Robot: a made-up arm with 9 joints. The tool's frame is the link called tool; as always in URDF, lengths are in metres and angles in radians. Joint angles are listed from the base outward. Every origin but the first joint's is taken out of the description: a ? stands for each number. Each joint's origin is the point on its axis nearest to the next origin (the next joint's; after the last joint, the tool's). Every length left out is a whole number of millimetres.
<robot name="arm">
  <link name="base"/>
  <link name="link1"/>
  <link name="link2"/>
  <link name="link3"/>
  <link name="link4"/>
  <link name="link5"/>
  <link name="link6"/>
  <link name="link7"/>
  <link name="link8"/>
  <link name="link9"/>
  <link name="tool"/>
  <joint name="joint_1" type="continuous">
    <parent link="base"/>
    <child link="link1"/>
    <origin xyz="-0.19 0.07 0.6" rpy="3.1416 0 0"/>
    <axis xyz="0 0 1"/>
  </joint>
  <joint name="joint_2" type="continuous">
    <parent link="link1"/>
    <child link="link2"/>
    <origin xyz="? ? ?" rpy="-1.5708 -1.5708 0"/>
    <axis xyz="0 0 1"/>
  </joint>
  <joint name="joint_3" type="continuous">
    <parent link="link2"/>
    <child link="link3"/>
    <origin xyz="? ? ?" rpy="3.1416 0 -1.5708"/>
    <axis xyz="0 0 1"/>
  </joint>
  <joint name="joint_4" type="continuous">
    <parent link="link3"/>
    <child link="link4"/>
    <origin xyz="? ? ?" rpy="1.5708 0 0"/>
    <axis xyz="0 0 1"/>
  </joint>
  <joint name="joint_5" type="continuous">
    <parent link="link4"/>
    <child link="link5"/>
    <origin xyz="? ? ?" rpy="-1.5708 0 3.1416"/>
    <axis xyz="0 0 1"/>
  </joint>
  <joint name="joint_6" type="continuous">
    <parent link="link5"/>
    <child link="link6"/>
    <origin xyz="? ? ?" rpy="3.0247 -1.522 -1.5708"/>
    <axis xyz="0 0 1"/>
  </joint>
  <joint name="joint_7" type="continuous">
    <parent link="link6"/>
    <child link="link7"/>
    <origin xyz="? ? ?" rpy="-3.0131 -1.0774 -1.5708"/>
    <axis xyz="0 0 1"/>
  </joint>
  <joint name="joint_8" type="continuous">
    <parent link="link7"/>
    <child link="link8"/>
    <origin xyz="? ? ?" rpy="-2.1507 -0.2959 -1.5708"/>
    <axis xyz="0 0 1"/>
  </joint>
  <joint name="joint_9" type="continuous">
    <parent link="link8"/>
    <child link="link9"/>
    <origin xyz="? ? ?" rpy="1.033 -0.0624 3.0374"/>
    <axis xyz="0 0 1"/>
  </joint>
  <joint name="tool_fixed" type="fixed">
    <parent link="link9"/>
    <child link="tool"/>
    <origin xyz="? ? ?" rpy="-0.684 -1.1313 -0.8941"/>
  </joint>
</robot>
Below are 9 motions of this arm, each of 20 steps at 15 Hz.
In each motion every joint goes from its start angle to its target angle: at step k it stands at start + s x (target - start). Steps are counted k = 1, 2, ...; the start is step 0. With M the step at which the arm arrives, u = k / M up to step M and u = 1 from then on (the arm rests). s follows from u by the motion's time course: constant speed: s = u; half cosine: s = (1 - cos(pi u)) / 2; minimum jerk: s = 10 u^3 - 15 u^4 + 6 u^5.
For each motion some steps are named. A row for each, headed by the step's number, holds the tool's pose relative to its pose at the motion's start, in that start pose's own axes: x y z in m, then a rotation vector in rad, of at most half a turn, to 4 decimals.
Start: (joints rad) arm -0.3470 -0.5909 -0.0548 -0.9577 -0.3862 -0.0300 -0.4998 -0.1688 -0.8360
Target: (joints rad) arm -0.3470 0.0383 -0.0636 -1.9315 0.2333 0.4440 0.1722 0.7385 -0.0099
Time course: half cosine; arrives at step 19
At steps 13, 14, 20:
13: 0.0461 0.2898 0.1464 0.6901 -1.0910 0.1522
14: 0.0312 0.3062 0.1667 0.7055 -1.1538 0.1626
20: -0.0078 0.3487 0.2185 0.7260 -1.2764 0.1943

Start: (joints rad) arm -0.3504 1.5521 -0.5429 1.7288 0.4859 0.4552 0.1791 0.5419 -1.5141
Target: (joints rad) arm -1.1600 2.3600 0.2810 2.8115 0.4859 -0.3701 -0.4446 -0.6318 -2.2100
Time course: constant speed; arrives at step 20
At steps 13, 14, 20:
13: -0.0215 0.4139 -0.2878 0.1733 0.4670 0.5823
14: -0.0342 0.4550 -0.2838 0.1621 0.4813 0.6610
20: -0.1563 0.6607 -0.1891 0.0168 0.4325 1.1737

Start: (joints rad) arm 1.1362 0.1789 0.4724 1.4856 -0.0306 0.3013 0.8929 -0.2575 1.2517
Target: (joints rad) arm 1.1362 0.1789 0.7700 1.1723 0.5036 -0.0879 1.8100 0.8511 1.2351
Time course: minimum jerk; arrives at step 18
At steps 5, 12, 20:
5: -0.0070 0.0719 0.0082 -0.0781 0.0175 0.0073
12: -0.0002 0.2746 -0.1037 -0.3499 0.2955 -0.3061
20: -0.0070 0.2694 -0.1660 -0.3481 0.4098 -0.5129

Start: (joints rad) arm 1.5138 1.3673 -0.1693 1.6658 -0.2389 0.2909 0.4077 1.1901 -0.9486
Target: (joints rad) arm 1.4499 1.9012 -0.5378 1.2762 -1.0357 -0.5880 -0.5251 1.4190 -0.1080
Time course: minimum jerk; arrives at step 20
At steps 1, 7, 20:
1: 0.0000 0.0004 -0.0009 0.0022 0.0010 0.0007
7: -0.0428 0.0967 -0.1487 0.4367 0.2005 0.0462
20: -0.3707 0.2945 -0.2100 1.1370 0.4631 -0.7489

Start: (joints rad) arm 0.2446 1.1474 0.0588 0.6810 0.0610 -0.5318 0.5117 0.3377 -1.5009
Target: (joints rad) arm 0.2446 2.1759 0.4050 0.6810 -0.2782 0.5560 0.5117 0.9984 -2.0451
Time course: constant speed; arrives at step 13
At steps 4, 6, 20:
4: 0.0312 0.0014 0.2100 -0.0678 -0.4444 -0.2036
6: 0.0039 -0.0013 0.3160 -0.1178 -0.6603 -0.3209
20: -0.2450 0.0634 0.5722 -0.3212 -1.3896 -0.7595

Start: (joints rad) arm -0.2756 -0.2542 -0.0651 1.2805 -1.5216 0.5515 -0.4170 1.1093 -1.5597
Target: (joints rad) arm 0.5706 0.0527 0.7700 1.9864 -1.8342 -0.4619 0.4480 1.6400 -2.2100
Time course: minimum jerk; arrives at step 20
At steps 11, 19, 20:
11: -0.0179 0.1032 0.2112 -1.0912 0.5154 0.9167
19: -0.1549 0.2997 0.2144 -1.8228 0.3249 1.8022
20: -0.1557 0.3000 0.2143 -1.8246 0.3236 1.8049

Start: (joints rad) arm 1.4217 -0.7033 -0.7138 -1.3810 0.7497 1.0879 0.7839 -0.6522 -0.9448
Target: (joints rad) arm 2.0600 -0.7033 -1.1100 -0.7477 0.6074 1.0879 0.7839 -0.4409 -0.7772
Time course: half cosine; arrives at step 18
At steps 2, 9, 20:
2: 0.0034 0.0260 -0.0215 0.0443 -0.0018 0.0141
9: 0.0214 0.5144 -0.1936 0.7428 -0.0677 0.2037
20: -0.0281 1.0198 -0.0229 1.4930 -0.1970 0.3174

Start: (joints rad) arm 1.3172 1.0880 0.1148 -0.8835 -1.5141 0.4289 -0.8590 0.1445 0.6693
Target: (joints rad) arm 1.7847 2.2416 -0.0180 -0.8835 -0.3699 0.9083 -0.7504 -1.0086 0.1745
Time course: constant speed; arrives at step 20
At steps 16, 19, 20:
16: 1.0377 0.3501 0.0193 -0.9529 0.4891 0.7970
19: 1.1295 0.4946 -0.0713 -0.9760 0.3518 1.0056
20: 1.1475 0.5409 -0.0963 -0.9665 0.2918 1.0670

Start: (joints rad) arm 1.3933 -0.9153 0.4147 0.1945 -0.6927 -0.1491 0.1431 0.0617 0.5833
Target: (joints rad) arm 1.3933 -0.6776 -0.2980 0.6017 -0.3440 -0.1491 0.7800 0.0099 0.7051
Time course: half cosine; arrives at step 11
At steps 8, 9, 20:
8: -0.1634 0.2679 0.2167 -0.7680 -1.0680 0.3216
9: -0.2064 0.2949 0.1947 -0.8505 -1.1993 0.3354
20: -0.2414 0.3147 0.1676 -0.9195 -1.3125 0.3437

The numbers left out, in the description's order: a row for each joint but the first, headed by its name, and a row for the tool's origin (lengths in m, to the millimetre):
joint_2: -0.07 0.2 0
joint_3: 0.01 -0.03 0
joint_4: -0.19 0.05 0
joint_5: -0.05 -0.059 0
joint_6: 0.057 0.085 0
joint_7: 0.004 -0.084 0
joint_8: 0.225 -0.199 0
joint_9: 0.276 0.378 0
tool: -0.165 -0.091 0

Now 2 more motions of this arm.
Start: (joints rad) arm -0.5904 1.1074 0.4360 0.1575 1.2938 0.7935 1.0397 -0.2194 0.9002
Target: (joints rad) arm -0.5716 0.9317 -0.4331 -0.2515 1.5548 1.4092 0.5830 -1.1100 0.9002
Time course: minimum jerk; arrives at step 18
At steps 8, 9, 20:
8: -0.1014 0.0547 0.1228 -0.1633 -0.3691 0.0927
9: -0.1256 0.0723 0.1469 -0.2002 -0.4507 0.1180
20: -0.2268 0.1934 0.2350 -0.3846 -0.7615 0.2294

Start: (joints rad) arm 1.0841 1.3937 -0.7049 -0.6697 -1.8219 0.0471 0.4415 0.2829 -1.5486
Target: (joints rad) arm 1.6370 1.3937 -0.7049 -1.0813 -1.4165 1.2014 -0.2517 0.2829 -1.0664
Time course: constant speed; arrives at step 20
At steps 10, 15, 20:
10: 0.2889 0.3853 0.4123 0.9299 -0.9244 0.3270
15: 0.2501 0.4361 0.7447 1.3010 -1.4072 0.5306
20: 0.0894 0.3645 1.0234 1.5703 -1.9179 0.7374

